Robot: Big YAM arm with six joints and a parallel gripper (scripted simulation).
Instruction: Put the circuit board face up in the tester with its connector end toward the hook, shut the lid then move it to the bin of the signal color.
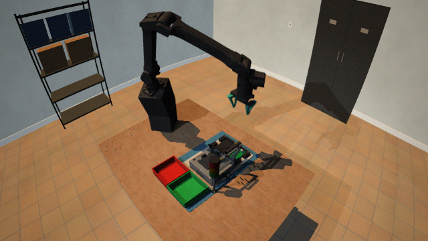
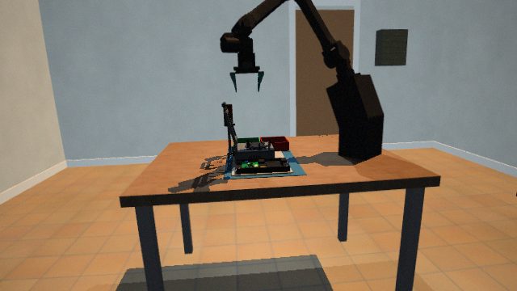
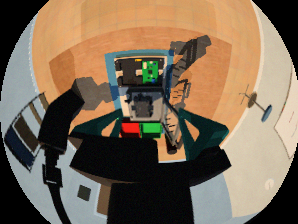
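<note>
The green circuit board is 32 cm below my hand. Round my hand: green bin 9 cm behind, 36 cm to the right, 32 cm below; then tester lid 4 cm ahead, 19 cm to the right, 15 cm below; then red bin 23 cm behind, 32 cm to the right, 32 cm below.
</note>
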